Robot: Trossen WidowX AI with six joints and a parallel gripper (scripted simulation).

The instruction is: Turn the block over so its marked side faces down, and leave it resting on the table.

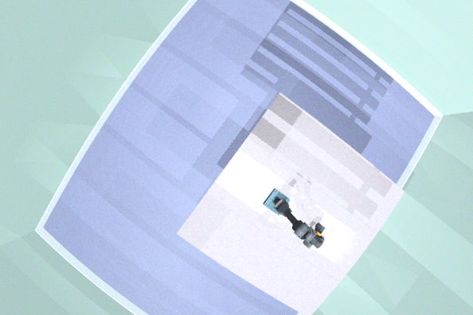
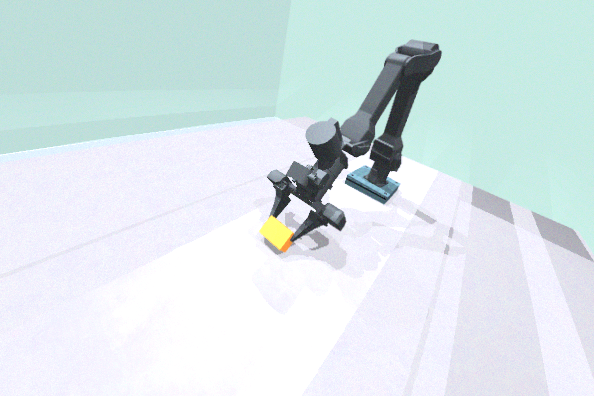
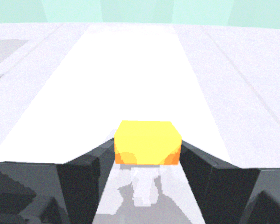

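Now: gripper tip 1 cm above the orange block.
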